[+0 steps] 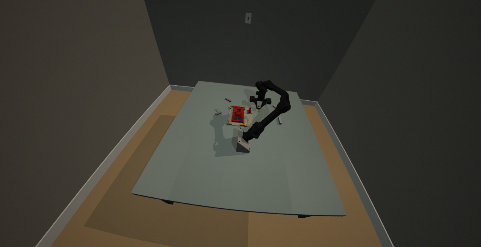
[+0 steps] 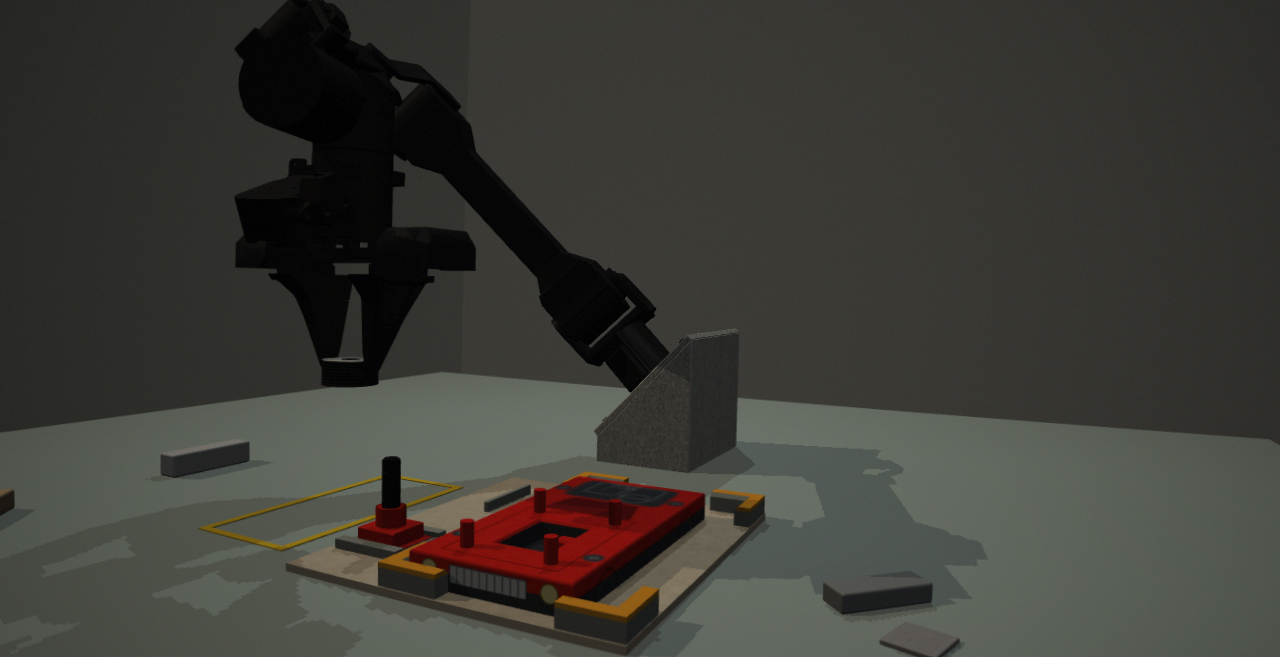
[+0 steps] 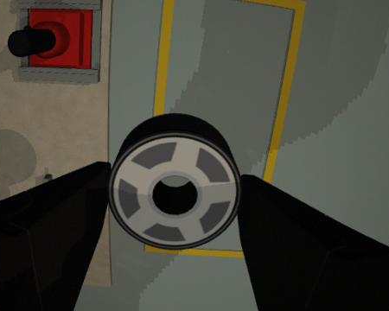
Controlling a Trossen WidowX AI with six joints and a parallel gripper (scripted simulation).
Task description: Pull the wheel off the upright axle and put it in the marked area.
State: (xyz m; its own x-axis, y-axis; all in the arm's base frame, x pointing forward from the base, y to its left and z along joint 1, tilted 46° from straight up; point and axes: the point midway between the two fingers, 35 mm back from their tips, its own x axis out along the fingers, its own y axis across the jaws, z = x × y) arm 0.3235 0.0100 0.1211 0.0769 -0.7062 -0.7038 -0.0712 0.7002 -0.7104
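My gripper tip is 8 cm to the right of the black upright axle, 8 cm above it and 3 cm short of it. From my gripper tip the other things lie so: black wheel: right at my gripper tip.
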